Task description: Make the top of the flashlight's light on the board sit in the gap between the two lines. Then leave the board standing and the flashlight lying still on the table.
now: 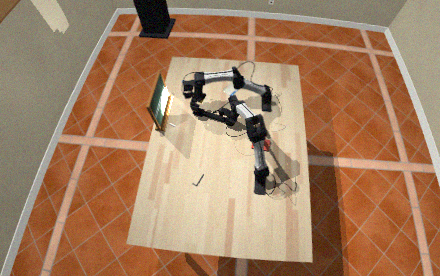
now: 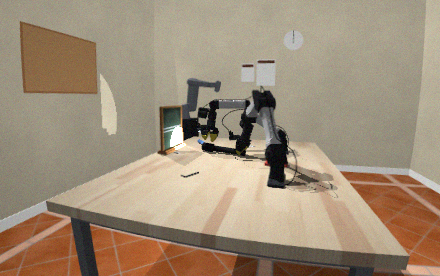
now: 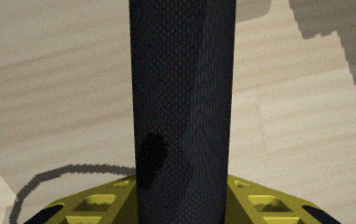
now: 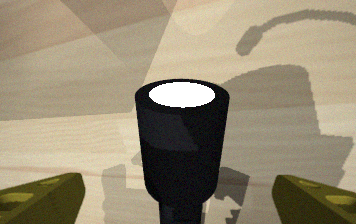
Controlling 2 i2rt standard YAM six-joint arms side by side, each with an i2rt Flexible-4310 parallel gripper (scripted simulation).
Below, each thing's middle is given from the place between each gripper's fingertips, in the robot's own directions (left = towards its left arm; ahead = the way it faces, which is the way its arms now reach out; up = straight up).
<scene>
Right now the flashlight head (image 4: 181,122) is 2 cm behind my right hand, 2 cm to the left of it and 5 cm below it.
Right now the flashlight head is 21 cm ahead of my left hand, 4 cm to the right of it and 1 cm above it.
</scene>
